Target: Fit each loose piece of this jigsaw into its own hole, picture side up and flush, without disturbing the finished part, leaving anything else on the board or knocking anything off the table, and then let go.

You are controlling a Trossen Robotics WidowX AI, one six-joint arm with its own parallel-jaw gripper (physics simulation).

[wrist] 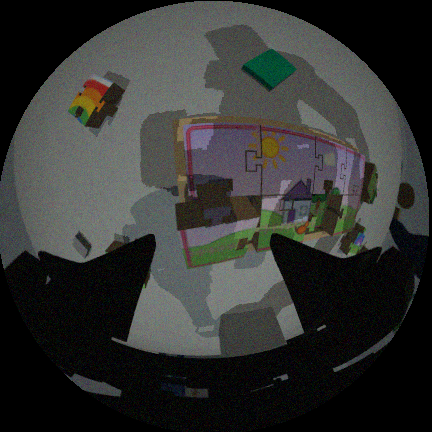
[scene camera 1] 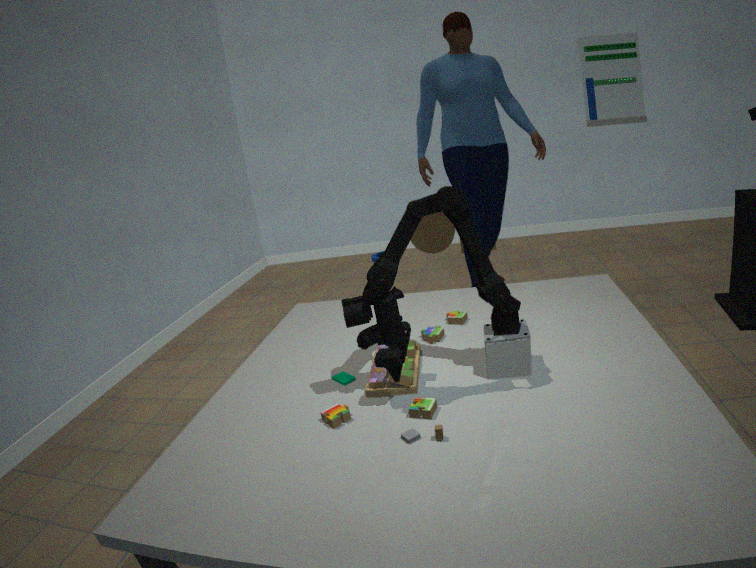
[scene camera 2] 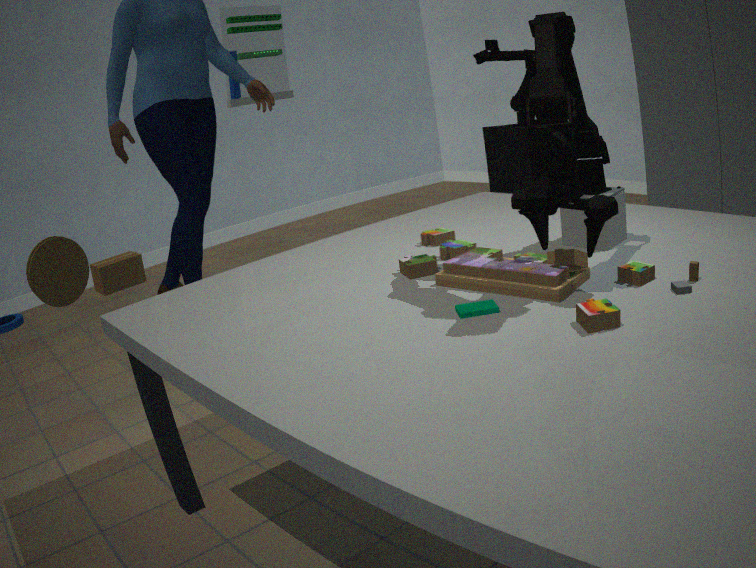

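Observation:
My gripper [scene camera 1: 396,373] [scene camera 2: 567,251] [wrist: 213,239] is open and empty above one end of the jigsaw board [scene camera 1: 391,392] [scene camera 2: 488,286] [wrist: 179,155]. A fence-and-hill piece [scene camera 2: 562,257] [wrist: 215,248] at that end lies picture side up, tilted, its brown side showing above its neighbours. Off the board lie a rainbow piece [scene camera 1: 336,415] [scene camera 2: 597,313] [wrist: 91,102], a green-and-red piece [scene camera 1: 422,407] [scene camera 2: 636,273], a purple-and-green piece [scene camera 1: 432,333] [scene camera 2: 457,247] [wrist: 357,240], a red-and-green piece [scene camera 1: 457,316] [scene camera 2: 437,235] and a green piece [scene camera 2: 418,265] [wrist: 371,183]. Fingers hide parts of the wrist view.
A green tile [scene camera 1: 343,378] [scene camera 2: 477,309] [wrist: 270,69] lies beside the board. A small grey block [scene camera 1: 410,436] [scene camera 2: 681,287] [wrist: 81,244] and an upright wooden peg [scene camera 1: 438,432] [scene camera 2: 693,270] stand near the green-and-red piece. The grey arm base [scene camera 1: 508,355] stands on the table. A person [scene camera 1: 465,100] stands behind.

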